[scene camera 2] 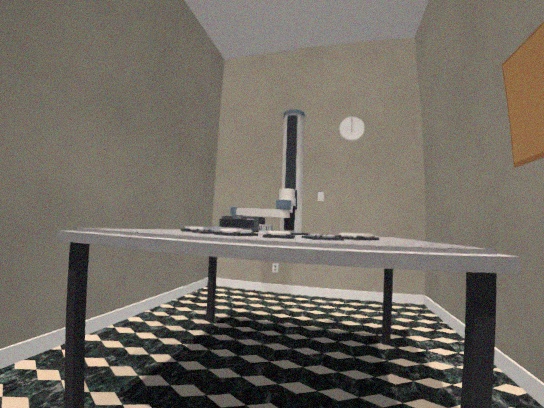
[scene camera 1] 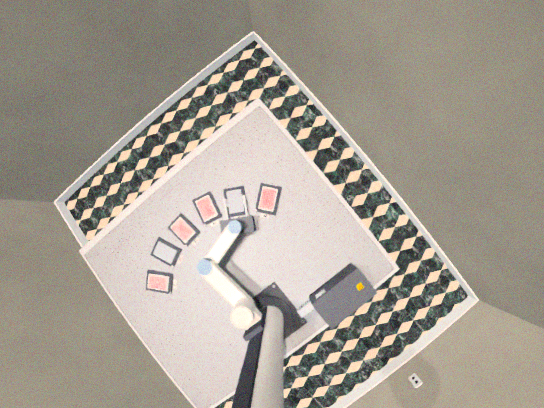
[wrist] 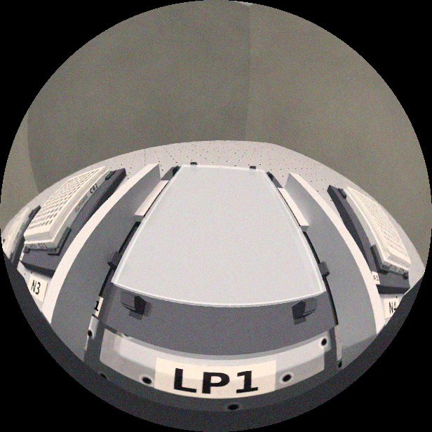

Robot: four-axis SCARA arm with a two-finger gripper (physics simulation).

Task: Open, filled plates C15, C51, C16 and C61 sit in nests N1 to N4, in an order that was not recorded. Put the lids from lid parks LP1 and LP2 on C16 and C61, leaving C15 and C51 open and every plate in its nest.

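Places are measured from the arm's base along level axes (x back, y left, z down), in metres.
Pixels of known places: gripper, fingertip midpoint: (scene camera 2: 209,228) (scene camera 1: 234,197); arm's base, origin of the base link: (scene camera 1: 270,316).
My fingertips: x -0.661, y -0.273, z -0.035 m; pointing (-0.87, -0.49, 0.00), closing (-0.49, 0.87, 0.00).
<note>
For each thing: its middle in the pictures, then the offset to it from my fingertips. "pt": a spot on its surface instead. Level surfaces: height alone.
- Plate C61, body centre: (scene camera 2: 237,230) (scene camera 1: 206,208) dx -0.053, dy +0.166, dz +0.003 m
- open plate, body centre: (scene camera 1: 268,198) dx +0.127, dy -0.141, dz +0.003 m
- second lid, body centre: (scene camera 1: 165,252) dx -0.010, dy +0.524, dz +0.008 m
- dark box, surface spot: (scene camera 1: 342,296) pt dx +0.763, dy -0.126, dz -0.093 m
- pale table, its level: dz +0.022 m
My gripper (scene camera 1: 235,201) (wrist: 224,176) is shut on a pale, clear lid (scene camera 1: 236,205) (wrist: 220,250) at lid park LP1 (wrist: 220,332); its pads meet the lid's two long sides. The lid is level and low over the park; whether it is lifted at all I cannot tell. Plate C61 (scene camera 1: 207,208) (wrist: 67,207) sits open in nest N3 (wrist: 37,261), left of LP1 in the wrist view. Another open plate (scene camera 1: 268,199) (wrist: 381,230) sits in nest N4 (wrist: 392,285); its name is unreadable. Open plates (scene camera 1: 183,229) (scene camera 1: 159,282) flank a second lid (scene camera 1: 166,252) in scene camera 1.
The arm (scene camera 1: 222,287) (scene camera 2: 260,212) reaches over the table from its column (scene camera 2: 293,165). A dark box (scene camera 1: 342,296) stands by the arm's base at the table's edge. The nests and lid parks form an arc on the pale table (scene camera 1: 300,235), with N3 and N4 close beside the fingers.
</note>
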